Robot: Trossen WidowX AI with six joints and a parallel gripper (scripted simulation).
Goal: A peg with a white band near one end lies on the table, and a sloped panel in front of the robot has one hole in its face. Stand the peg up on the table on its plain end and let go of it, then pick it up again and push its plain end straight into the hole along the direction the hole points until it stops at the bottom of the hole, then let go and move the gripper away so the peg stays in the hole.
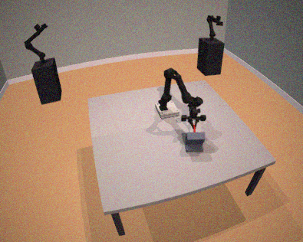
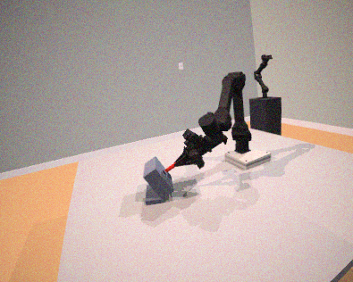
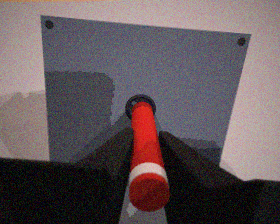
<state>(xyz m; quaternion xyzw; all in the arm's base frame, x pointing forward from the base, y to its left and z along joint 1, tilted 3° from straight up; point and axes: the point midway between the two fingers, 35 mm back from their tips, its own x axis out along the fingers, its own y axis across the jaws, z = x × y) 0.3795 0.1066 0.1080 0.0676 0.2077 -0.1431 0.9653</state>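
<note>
The grey sloped panel lies 60 mm ahead of my gripper tip, 20 mm to the right of it and 40 mm below it. From my gripper tip the other things lie so: red peg: 10 mm behind, 10 mm above.
</note>
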